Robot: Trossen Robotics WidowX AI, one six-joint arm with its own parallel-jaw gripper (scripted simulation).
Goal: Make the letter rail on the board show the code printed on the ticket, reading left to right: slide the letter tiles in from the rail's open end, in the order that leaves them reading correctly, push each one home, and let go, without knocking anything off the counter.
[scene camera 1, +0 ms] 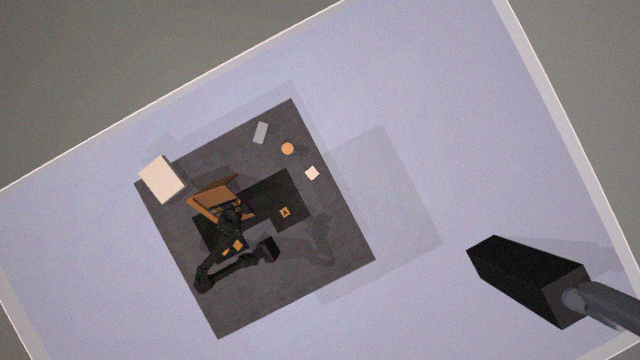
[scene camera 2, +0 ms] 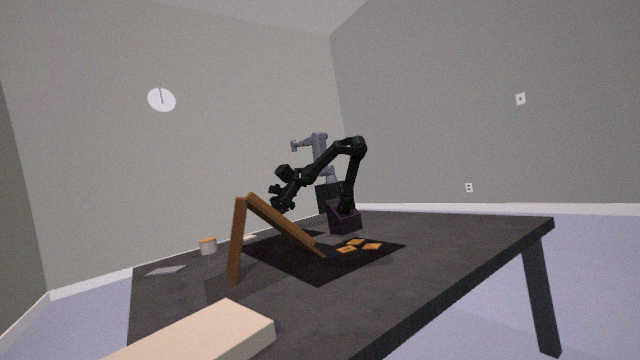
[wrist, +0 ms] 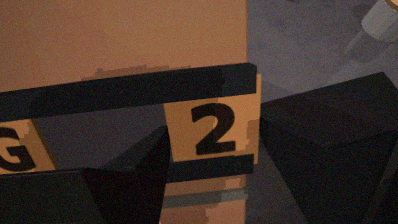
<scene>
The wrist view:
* my gripper: 213, 127
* letter tile: 225, 126, held by my gripper
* slanted brown board: 96, 84
</scene>
